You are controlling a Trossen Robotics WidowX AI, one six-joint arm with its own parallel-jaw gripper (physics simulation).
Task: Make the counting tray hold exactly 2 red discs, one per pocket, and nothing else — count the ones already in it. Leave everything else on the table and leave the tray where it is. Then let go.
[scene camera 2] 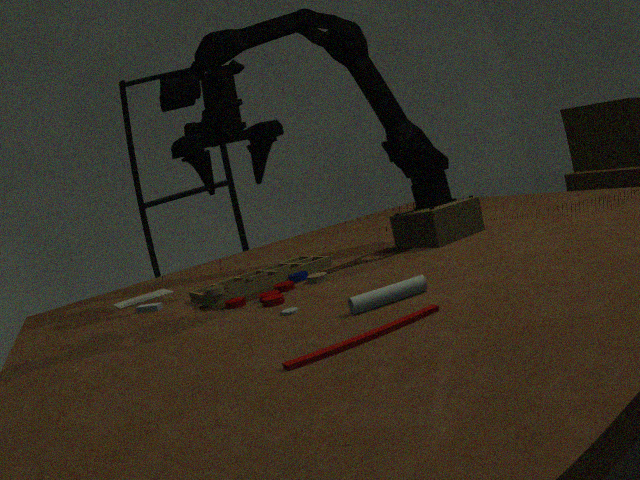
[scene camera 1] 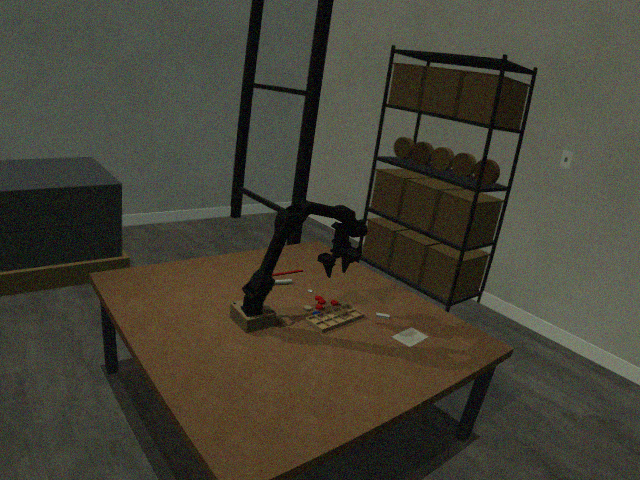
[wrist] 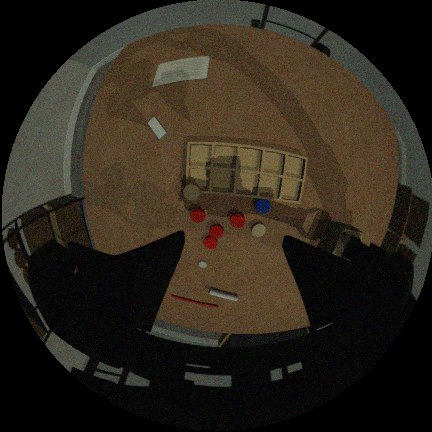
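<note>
The counting tray (scene camera 1: 343,322) (scene camera 2: 242,286) (wrist: 188,160) has two rows of pockets. I see no disc in its pockets in the wrist view. Several red discs, among them one (wrist: 197,215) (scene camera 2: 235,302) at the left, one (wrist: 237,220) (scene camera 2: 284,285) at the right and one (wrist: 210,242) (scene camera 2: 272,300) farthest from the tray, lie on the table beside it. A cream disc (wrist: 191,192) overlaps the tray's near left corner; I cannot tell whether they touch. My gripper (scene camera 1: 337,273) (scene camera 2: 235,188) (wrist: 234,238) is open and empty, high above the table.
Beside the tray are a blue disc (wrist: 262,206) (scene camera 2: 298,275) and another cream disc (wrist: 258,230) (scene camera 2: 316,277). A small white piece (wrist: 202,264), a white cylinder (wrist: 223,294) (scene camera 2: 387,295) and a red stick (wrist: 195,300) (scene camera 2: 361,338) lie beyond. A white block (wrist: 157,128) and a paper sheet (wrist: 181,71) lie opposite.
</note>
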